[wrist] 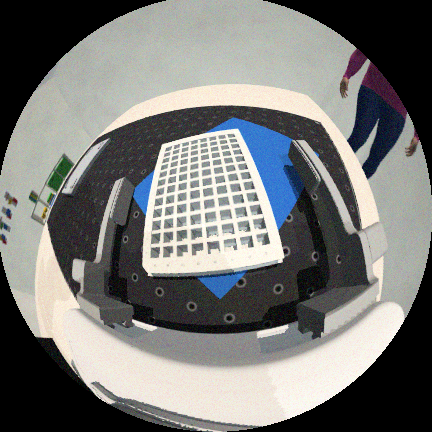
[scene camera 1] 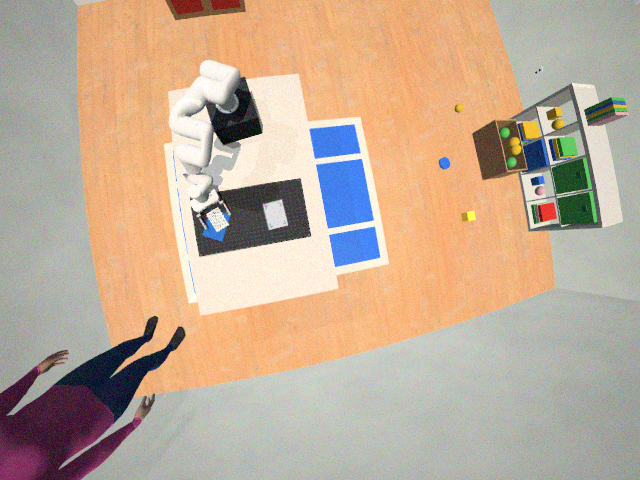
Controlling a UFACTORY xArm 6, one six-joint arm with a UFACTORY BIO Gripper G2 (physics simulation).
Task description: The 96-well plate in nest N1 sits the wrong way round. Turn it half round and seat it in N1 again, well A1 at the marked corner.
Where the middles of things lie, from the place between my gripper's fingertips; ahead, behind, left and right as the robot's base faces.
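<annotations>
The light grey nest (wrist: pixel 85 163) sits 340 mm to the left of my hand, 80 mm ahead of it and 10 mm below it, and of the things named here it is the farthest from my gripper, going by their middles. The flat blue rectangle (wrist: pixel 268 148) is 20 mm below my hand, 20 mm to the right of it and 10 mm ahead of it. As for the white 96-well plate (wrist: pixel 207 212), my gripper is 10 mm above it and 20 mm past it.
</annotations>
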